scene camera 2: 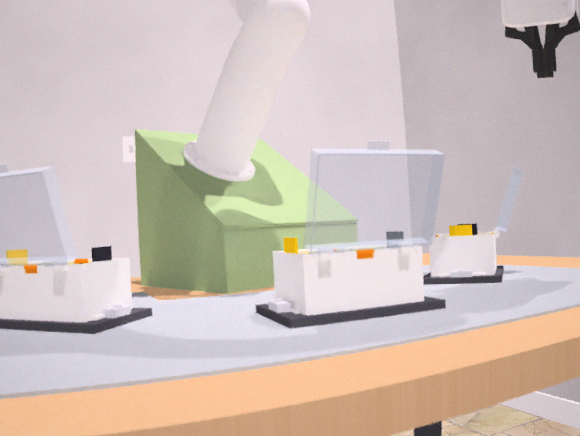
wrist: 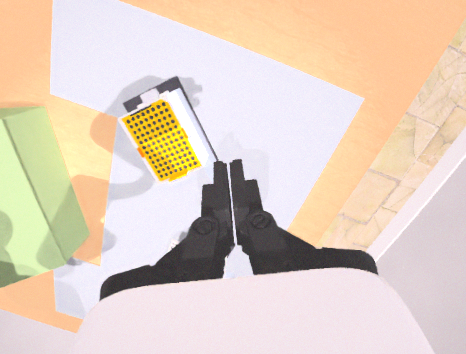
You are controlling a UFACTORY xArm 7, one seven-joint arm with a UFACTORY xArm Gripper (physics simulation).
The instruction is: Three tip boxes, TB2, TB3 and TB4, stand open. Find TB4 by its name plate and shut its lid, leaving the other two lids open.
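Frame: origin at the arm's base, x ahead, y left, z up, level; centimetres.
Seen in the pictures: gripper, fingertip midpoint: (scene camera 2: 545, 77) (wrist: 229, 179); arm's base at its link origin: (scene camera 2: 218, 162).
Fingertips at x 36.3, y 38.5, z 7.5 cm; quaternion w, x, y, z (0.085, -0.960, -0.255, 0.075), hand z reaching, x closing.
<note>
Offsets run from my fingertips to a thing's top centre. "pt": to the spot under its first point. Level surfaces: height alone.
Three white tip boxes stand on dark bases: one at the left (scene camera 2: 107, 287), one in the middle (scene camera 2: 360, 285) and one farther back at the right (scene camera 2: 462, 256). Their clear lids, the left lid @[pt dx +5.9, dy -64.2, dz -16.7 cm] (scene camera 2: 32, 215), the middle lid @[pt dx +14.5, dy -36.1, dz -16.6 cm] (scene camera 2: 375, 195) and the right lid @[pt dx +0.4, dy -8.9, dz -17.0 cm] (scene camera 2: 510, 200), all stand raised. No name plate is readable, so I cannot tell which box is TB4. In the wrist view a box with a yellow tip rack @[dx -8.6, dy -9.9, dz -19.9 cm] (wrist: 162, 142) lies left of and beyond the fingertips. My gripper (scene camera 2: 545, 75) (wrist: 229, 179) is shut and empty, high above the table at the right.
A green sloped pedestal (scene camera 2: 250, 250) (wrist: 30, 190) carries the white arm behind the boxes. The boxes stand on a grey-blue mat @[dz -27.3 cm] (scene camera 2: 200, 345) (wrist: 310, 130) on the wooden table @[dz -27.6 cm] (scene camera 2: 300, 385) (wrist: 280, 45). Stone floor (wrist: 370, 185) lies beyond the table edge.
</note>
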